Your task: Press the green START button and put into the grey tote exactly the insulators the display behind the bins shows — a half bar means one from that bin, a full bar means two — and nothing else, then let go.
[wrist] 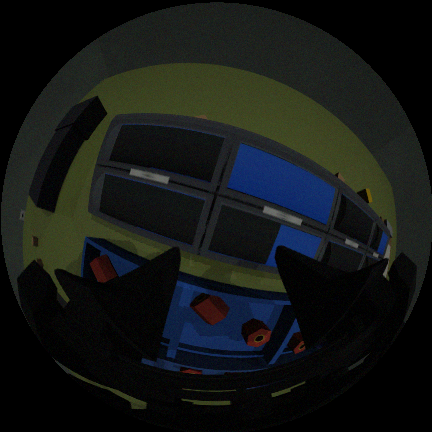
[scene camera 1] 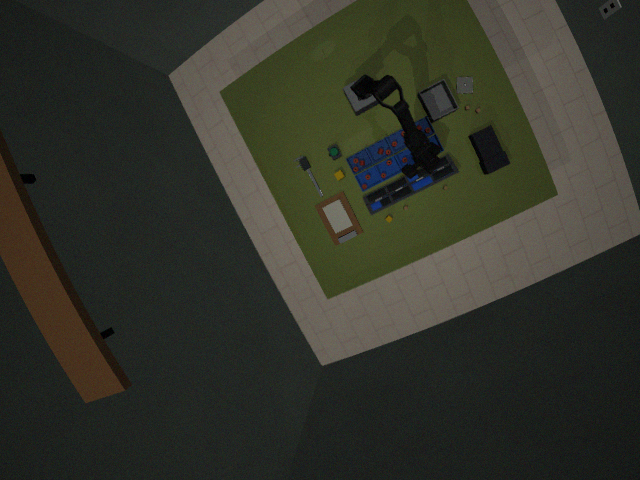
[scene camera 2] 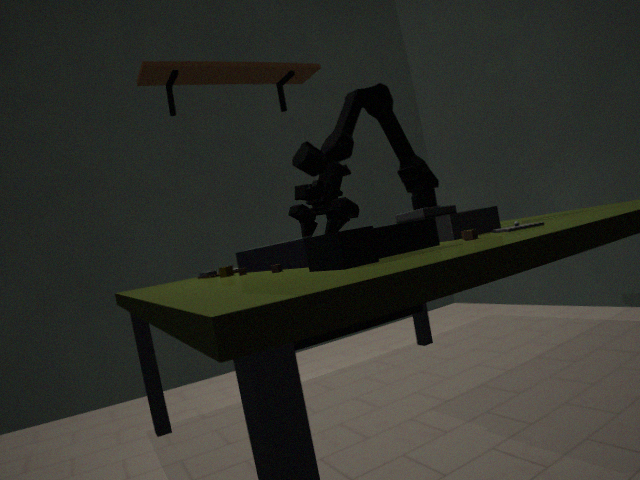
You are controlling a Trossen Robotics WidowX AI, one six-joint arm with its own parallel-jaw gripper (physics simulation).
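My gripper is open and empty, pointing down over the display-side row of blue bins. In the wrist view, a tilted red insulator and another red insulator lie in the bin below and between the fingers; a finger partly hides more at the right. The display shows a full blue bar, a half blue bar under it, and a partly seen blue bar at the far right. The grey tote shows no insulator inside. The green START button is left of the bins.
A black box stands beyond the bins' tote-side end. A wooden framed board, a brush-like tool and a yellow cube lie near the other end. A grey plate lies beside the tote. A shelf hangs on the wall.
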